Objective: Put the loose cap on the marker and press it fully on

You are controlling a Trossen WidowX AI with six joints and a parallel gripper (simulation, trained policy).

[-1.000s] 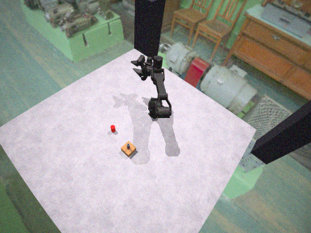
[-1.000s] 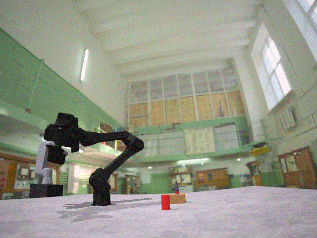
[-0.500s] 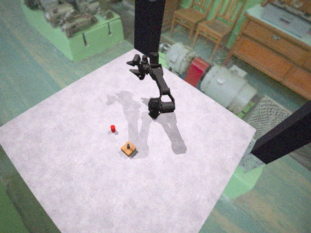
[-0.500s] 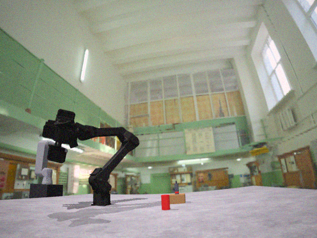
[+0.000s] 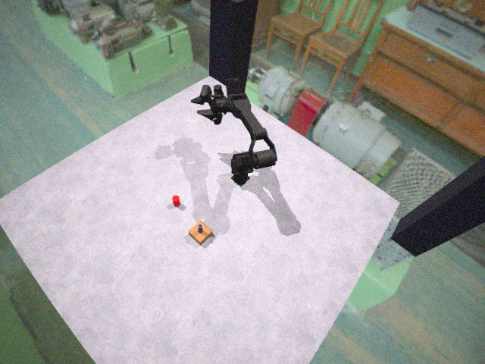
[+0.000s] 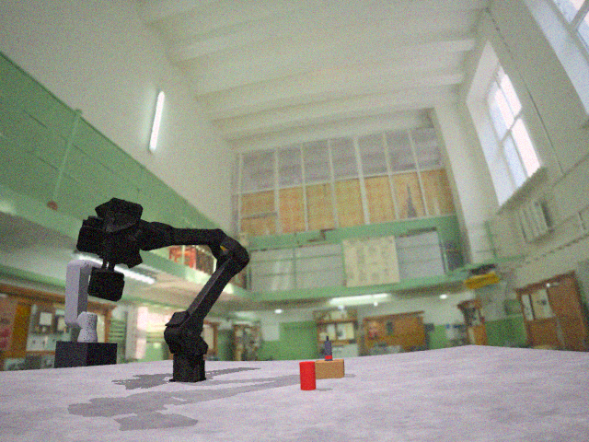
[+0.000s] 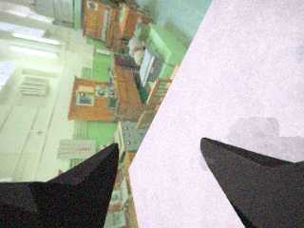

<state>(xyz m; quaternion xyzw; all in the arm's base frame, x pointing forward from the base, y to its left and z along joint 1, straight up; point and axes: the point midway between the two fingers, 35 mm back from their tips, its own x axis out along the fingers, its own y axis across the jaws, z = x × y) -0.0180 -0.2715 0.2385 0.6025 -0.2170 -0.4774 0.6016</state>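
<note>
The red cap lies 29 cm ahead of my gripper tip, 20 cm to the left of it and 20 cm below it. From my gripper tip the other things lie so: holder block 37 cm to the left, 32 cm ahead, 21 cm below.
</note>
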